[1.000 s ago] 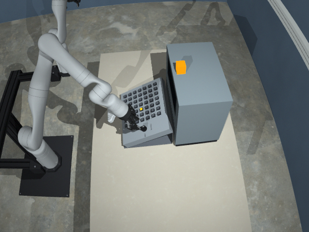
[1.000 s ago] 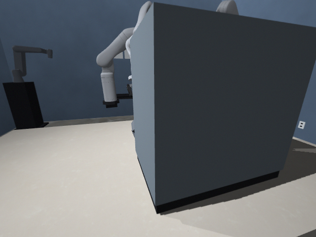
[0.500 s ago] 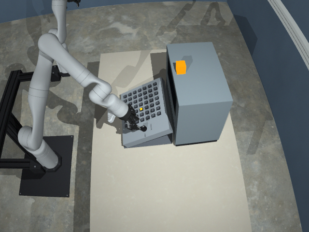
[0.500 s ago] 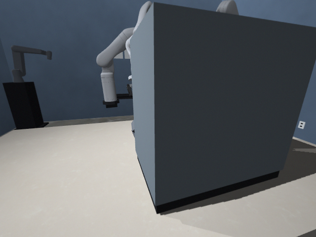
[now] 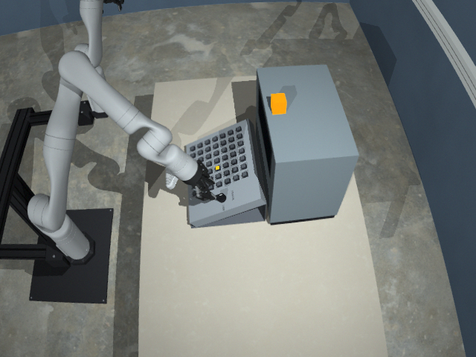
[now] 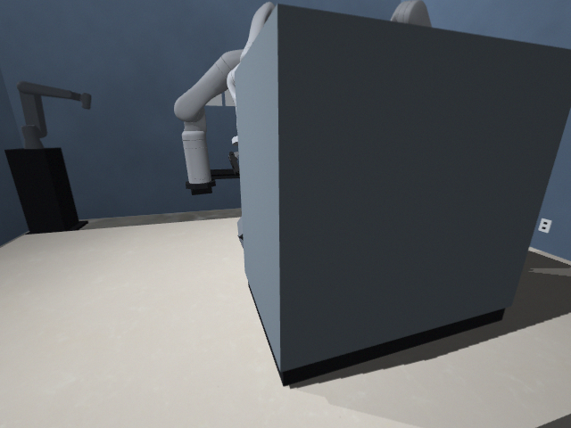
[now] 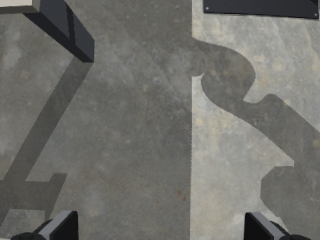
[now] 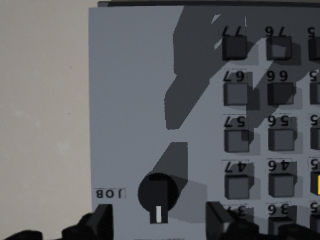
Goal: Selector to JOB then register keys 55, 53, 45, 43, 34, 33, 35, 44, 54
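Observation:
Now: the black selector knob 6 cm below my right hand and 3 cm ahead of it. Round my right hand: sloped grey key panel: 11 cm to the left, 10 cm below, 5 cm ahead.

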